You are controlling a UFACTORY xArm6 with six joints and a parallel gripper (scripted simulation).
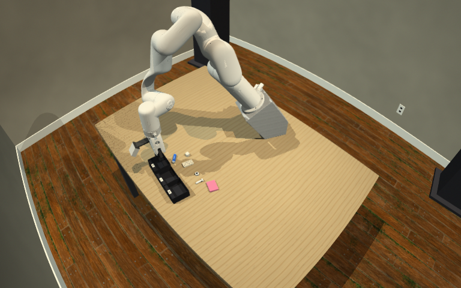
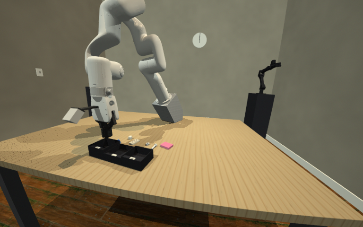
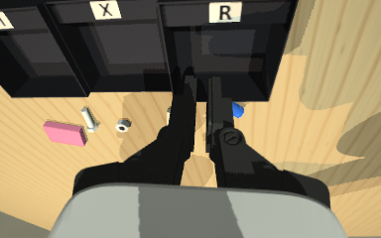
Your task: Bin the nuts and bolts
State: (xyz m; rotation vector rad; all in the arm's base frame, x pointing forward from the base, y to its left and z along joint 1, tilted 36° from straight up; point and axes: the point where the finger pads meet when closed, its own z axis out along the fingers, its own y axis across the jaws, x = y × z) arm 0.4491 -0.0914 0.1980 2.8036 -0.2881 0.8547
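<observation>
Right now my hand is 70 mm to the right of the black bin marked R, 70 mm above it and 20 mm short of it. The rest, counted from my hand: white domino 110 mm behind, 90 mm below, 60 mm to the left; then white die 140 mm behind, 90 mm below, 20 mm to the left; then blue battery 90 mm below, 80 mm behind.
</observation>
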